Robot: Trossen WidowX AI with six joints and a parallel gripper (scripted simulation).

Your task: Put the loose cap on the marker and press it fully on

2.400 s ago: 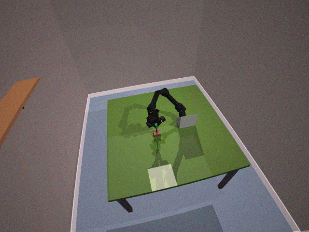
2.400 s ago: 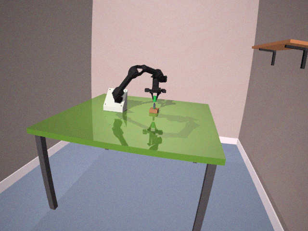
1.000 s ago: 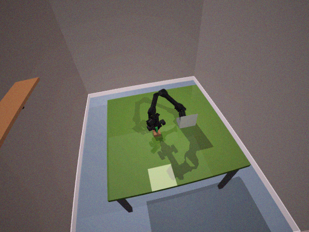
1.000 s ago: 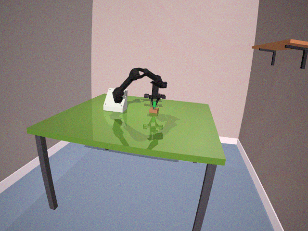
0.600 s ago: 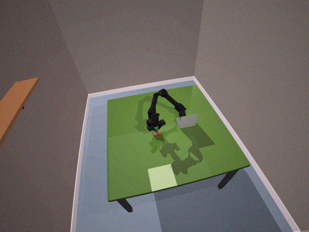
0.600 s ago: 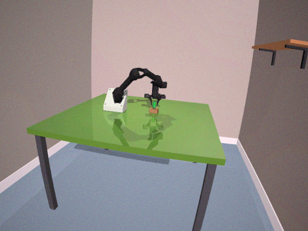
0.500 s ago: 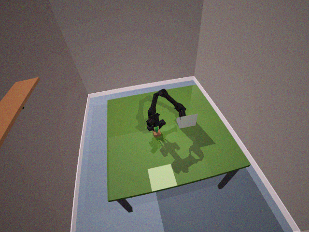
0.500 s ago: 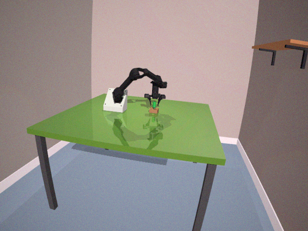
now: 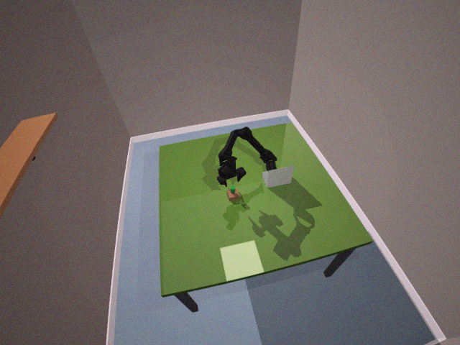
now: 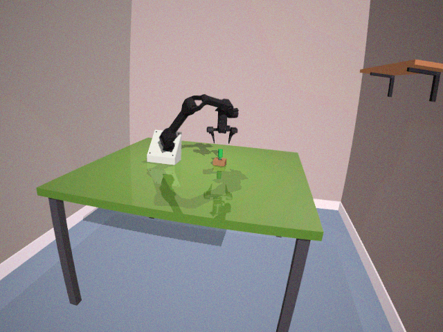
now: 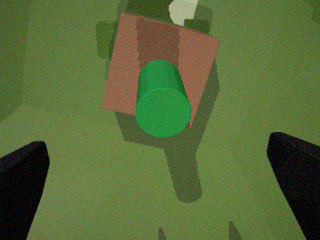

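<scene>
My gripper tip is now 6 cm above the green cap. From my gripper tip the other things lie so: brown holder block 12 cm below.
</scene>
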